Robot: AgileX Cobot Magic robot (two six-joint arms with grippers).
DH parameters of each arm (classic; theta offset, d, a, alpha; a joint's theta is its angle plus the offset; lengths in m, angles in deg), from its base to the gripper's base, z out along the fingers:
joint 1: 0 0.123 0 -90
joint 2: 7.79 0 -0.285 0
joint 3: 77.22 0 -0.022 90
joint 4: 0 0.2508 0 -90
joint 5: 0 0 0.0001 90
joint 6: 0 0.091 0 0
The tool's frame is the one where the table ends.
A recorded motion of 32 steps. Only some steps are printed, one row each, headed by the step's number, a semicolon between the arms.
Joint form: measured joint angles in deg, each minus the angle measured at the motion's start. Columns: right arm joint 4, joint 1, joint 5, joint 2, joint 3, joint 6; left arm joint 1, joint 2, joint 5, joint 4, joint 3, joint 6.
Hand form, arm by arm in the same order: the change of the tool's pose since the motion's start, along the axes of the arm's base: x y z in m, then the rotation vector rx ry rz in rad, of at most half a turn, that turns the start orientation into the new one. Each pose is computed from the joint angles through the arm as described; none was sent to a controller.
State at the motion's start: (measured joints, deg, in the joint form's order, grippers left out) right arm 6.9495 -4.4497 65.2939 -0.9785 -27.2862 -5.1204; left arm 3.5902 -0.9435 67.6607 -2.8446 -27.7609 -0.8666
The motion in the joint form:
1: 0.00 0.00 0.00 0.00 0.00 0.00; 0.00 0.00 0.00 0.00 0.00 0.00
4: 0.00 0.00 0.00 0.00 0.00 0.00; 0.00 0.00 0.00 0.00 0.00 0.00
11: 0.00 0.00 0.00 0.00 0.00 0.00; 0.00 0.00 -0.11 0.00 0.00 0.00
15: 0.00 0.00 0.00 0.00 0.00 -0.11; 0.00 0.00 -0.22 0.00 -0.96 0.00
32: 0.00 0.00 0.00 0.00 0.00 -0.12; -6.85 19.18 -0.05 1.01 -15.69 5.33
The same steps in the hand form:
1: 0.0000 0.0000 0.0000 0.0000 0.0000 0.0000; 0.0000 0.0000 0.0000 0.0000 0.0000 0.0000
4: 0.0000 0.0000 0.0000 0.0000 0.0000 0.0000; 0.0000 0.0000 0.0000 0.0000 0.0000 0.0000
11: 0.0000 0.0000 0.0000 0.0000 0.0000 0.0000; 0.0001 0.0000 0.0001 0.0001 -0.0019 0.0001
15: 0.0000 0.0000 0.0000 -0.0016 -0.0001 0.0010; -0.0016 -0.0001 0.0048 0.0012 -0.0206 0.0002
32: 0.0000 0.0000 0.0000 -0.0018 -0.0001 0.0011; 0.0325 0.0009 0.0743 0.0904 0.0568 -0.1643

